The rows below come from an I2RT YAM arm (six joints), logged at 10 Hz.
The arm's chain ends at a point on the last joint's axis. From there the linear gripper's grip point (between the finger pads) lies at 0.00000 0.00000 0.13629 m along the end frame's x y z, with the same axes.
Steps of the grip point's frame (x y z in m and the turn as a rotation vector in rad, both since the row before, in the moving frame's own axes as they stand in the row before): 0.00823 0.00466 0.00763 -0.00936 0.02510 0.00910; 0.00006 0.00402 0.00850 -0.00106 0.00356 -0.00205; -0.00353 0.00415 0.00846 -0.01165 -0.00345 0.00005; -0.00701 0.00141 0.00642 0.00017 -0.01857 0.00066; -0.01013 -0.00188 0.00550 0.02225 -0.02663 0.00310
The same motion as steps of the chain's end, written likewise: 0.00482 0.00337 0.00768 -0.00936 0.02510 0.00910; -0.00043 0.00388 0.00850 -0.00106 0.00356 -0.00205; -0.00306 0.00256 0.00847 -0.01165 -0.00345 0.00005; -0.00448 0.00143 0.00644 0.00017 -0.01857 0.00066; -0.00651 0.00116 0.00558 0.02225 -0.02663 0.00310
